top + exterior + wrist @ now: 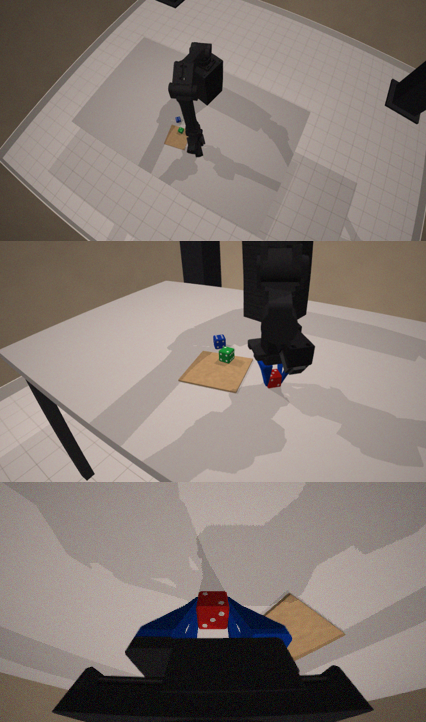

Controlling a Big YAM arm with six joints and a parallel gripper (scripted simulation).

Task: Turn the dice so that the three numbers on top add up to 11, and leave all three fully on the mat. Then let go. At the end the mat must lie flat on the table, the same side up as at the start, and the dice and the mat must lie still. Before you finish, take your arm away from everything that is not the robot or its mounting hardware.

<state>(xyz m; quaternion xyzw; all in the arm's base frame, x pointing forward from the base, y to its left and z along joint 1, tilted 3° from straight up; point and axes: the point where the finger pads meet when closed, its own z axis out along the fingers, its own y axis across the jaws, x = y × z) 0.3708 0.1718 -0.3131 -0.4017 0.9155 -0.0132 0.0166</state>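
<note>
The tan mat is 2 cm ahead of my hand, 14 cm to the right of it and 1 cm below it. Also, from my hand: green die: 2 cm behind, 14 cm to the right, 1 cm above; then red die: right at my hand; then blue die: 8 cm behind, 20 cm to the right.
</note>
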